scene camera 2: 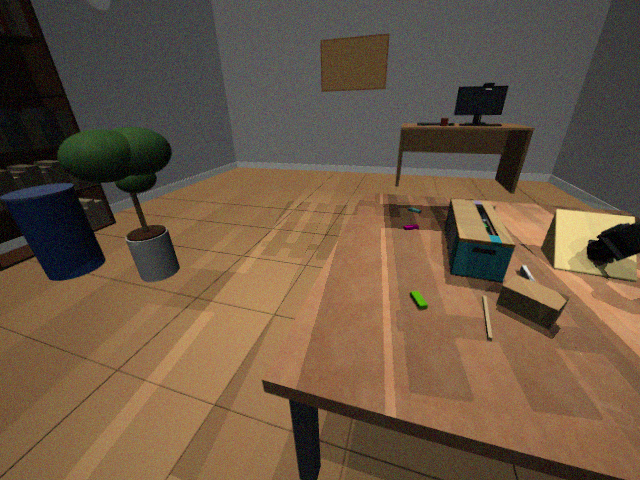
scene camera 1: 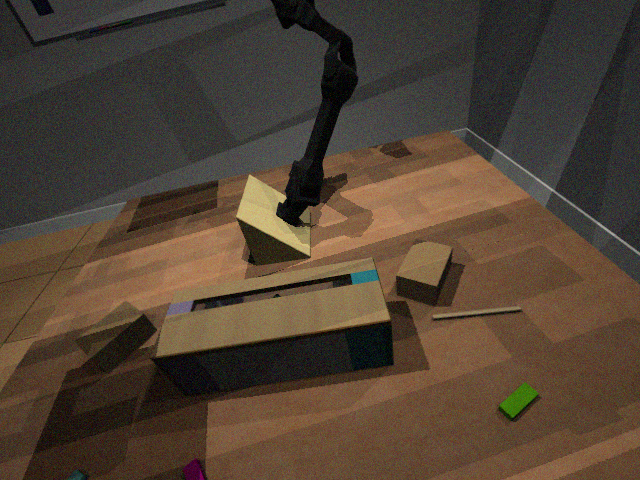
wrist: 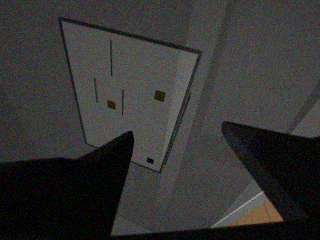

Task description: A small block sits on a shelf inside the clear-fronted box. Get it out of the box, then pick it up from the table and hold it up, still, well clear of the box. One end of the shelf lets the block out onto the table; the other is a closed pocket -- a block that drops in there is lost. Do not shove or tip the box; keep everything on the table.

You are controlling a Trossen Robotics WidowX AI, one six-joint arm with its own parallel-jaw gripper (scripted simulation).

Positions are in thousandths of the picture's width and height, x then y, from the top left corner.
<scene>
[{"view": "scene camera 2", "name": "long box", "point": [738, 526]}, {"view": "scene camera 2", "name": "tan block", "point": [846, 636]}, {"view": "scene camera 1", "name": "tan block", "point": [170, 716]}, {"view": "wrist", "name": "gripper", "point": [555, 548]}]
</scene>
